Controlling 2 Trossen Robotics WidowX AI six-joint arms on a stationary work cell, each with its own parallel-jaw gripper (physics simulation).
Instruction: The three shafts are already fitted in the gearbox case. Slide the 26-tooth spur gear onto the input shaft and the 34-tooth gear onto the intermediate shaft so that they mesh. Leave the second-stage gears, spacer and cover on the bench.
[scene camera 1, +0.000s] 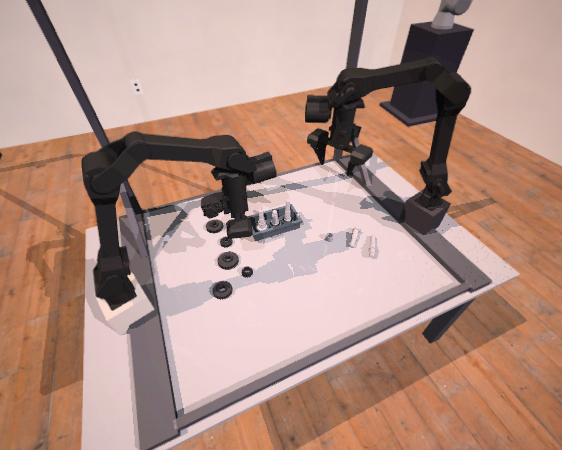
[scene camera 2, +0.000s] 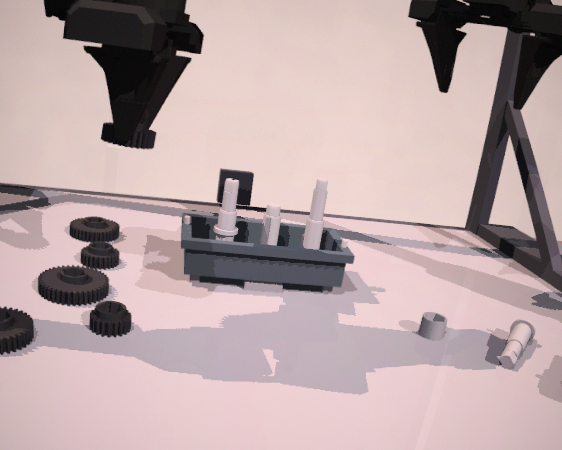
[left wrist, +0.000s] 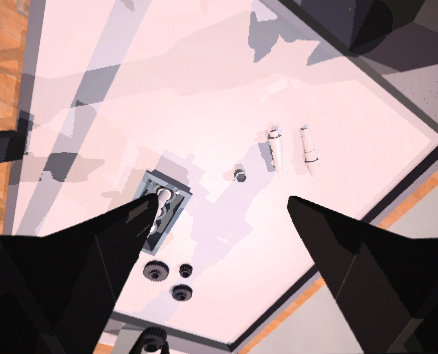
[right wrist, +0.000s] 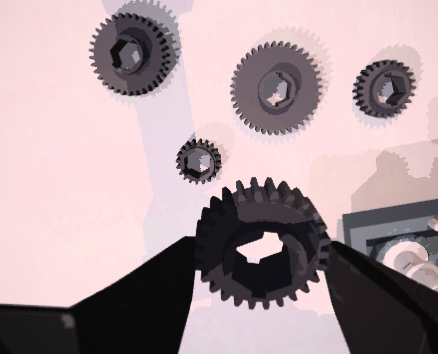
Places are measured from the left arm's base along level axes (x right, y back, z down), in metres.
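Pixels of known places: left gripper, fingertip midpoint: (scene camera 1: 335, 169) (scene camera 2: 478, 100) (left wrist: 224, 200); right gripper, fingertip midpoint: (scene camera 2: 131, 136) (left wrist: 154, 337) (right wrist: 259, 250); left arm's base at its link origin: (scene camera 1: 428, 201); right arm's base at its link origin: (scene camera 1: 120, 295).
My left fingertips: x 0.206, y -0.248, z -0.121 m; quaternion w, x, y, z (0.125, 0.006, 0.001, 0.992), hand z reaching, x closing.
Note:
Ahead of a thing's pixels: the offset from my left fingertips to its top centre.
My right gripper (scene camera 1: 239, 231) (scene camera 2: 126, 129) (right wrist: 259, 250) is shut on a dark spur gear {dx +0.023, dy -0.341, dz +0.057 m} (scene camera 2: 143, 139) (right wrist: 224, 242), held flat in the air. It hangs above the table just left of the grey gearbox case {dx +0.091, dy -0.174, dz +0.170 m} (scene camera 1: 293, 224) (scene camera 2: 266, 263) (left wrist: 180, 207) (right wrist: 365, 225). Three pale shafts stand upright in the case: left (scene camera 2: 227, 207), middle (scene camera 2: 273, 225), right (scene camera 2: 316, 214); all are bare. My left gripper (scene camera 1: 335, 166) (left wrist: 224, 200) is open and empty, high over the table's far edge.
Several dark gears lie left of the case, among them a large one {dx +0.064, dy -0.376, dz +0.210 m} (scene camera 1: 227, 260) (scene camera 2: 78, 283) (right wrist: 253, 102) and a small one {dx -0.012, dy -0.351, dz +0.210 m} (scene camera 1: 247, 271) (right wrist: 182, 165). A grey spacer {dx -0.064, dy -0.052, dz +0.210 m} (scene camera 1: 328, 237) (scene camera 2: 432, 325) (left wrist: 239, 174) and two spare shafts {dx -0.116, dy +0.016, dz +0.202 m} (scene camera 1: 354, 237) (left wrist: 274, 149) lie right of it. A dark cover {dx +0.366, dy -0.108, dz +0.171 m} (scene camera 2: 247, 185) sits behind.

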